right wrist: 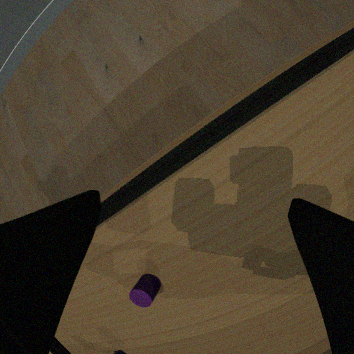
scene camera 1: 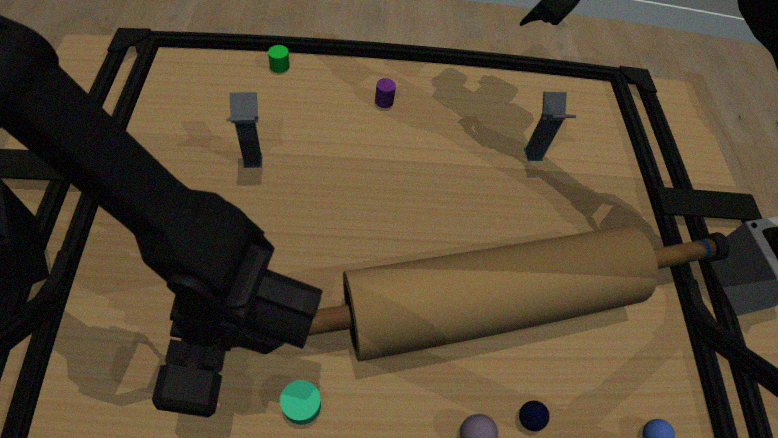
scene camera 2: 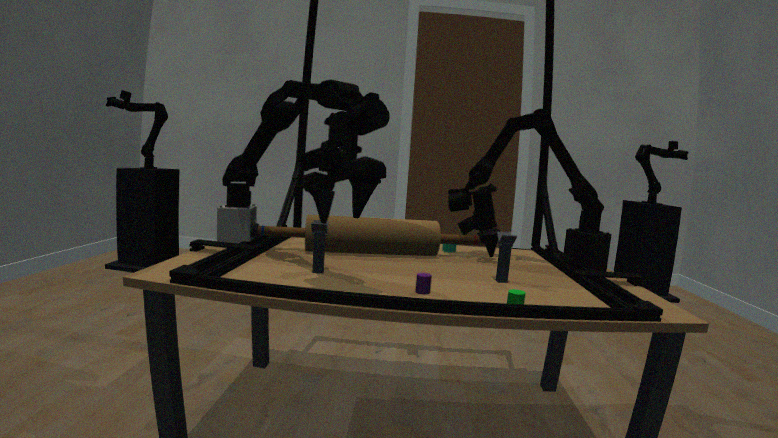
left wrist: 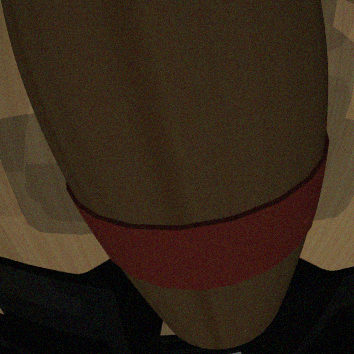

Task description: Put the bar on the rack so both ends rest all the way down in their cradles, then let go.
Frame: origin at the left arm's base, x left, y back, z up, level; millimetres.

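Seen in the pictures: left gripper, between the fingertips: (scene camera 1: pixel 198 351) (scene camera 2: pixel 491 255); right gripper, between the fingertips: (right wrist: pixel 198 205) (scene camera 1: pixel 499 5) (scene camera 2: pixel 339 220); left arm's base, origin of its link: (scene camera 2: pixel 589 231); right arm's base, origin of its link: (scene camera 2: pixel 237 206).
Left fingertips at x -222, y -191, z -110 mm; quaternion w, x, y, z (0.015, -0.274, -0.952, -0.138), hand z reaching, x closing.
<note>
Offsets run from my left fingertips to a thing's top centre. "spot": to the spot under its first point.
The bar (scene camera 1: pixel 500 288) (scene camera 2: pixel 375 235) (left wrist: pixel 182 123) is a thick tan roller with thin handles. It hangs roughly level above the table, on the near side of the rack in scene camera 1. My left gripper (scene camera 1: pixel 304 316) (scene camera 2: pixel 485 237) is shut on its red-banded handle. The blue-banded end @(spot: dx -211, dy -646, dz +61 mm) (scene camera 1: pixel 702 248) reaches the grey arm base (scene camera 1: pixel 756 261) (scene camera 2: pixel 236 223). The rack is two dark posts with grey cradles, both empty: one post @(dx +241, dy -169, dz +91 mm) (scene camera 1: pixel 246 128) (scene camera 2: pixel 505 255) and the other post @(dx +61, dy -572, dz +91 mm) (scene camera 1: pixel 549 125) (scene camera 2: pixel 319 245). My right gripper (scene camera 2: pixel 339 216) (right wrist: pixel 198 205) is open and empty, high above the far part of the table.
A black frame @(spot: dx +358, dy -453, dz +11 mm) (scene camera 1: pixel 380 51) (scene camera 2: pixel 380 299) borders the table. A green cylinder @(dx +413, dy -285, dz +28 mm) (scene camera 1: pixel 278 58) (scene camera 2: pixel 515 296) and a purple cylinder @(dx +262, dy -408, dz +33 mm) (scene camera 1: pixel 385 92) (scene camera 2: pixel 423 282) (right wrist: pixel 145 291) stand beyond the rack. A teal cylinder @(dx -113, dy -83, dz +27 mm) (scene camera 1: pixel 299 401) and three balls, mauve @(dx -242, dy -242, dz +38 mm) (scene camera 1: pixel 478 428), navy @(dx -260, dy -312, dz +31 mm) (scene camera 1: pixel 533 414) and blue @(dx -364, dy -435, dz +33 mm) (scene camera 1: pixel 658 428), lie near the front edge.
</note>
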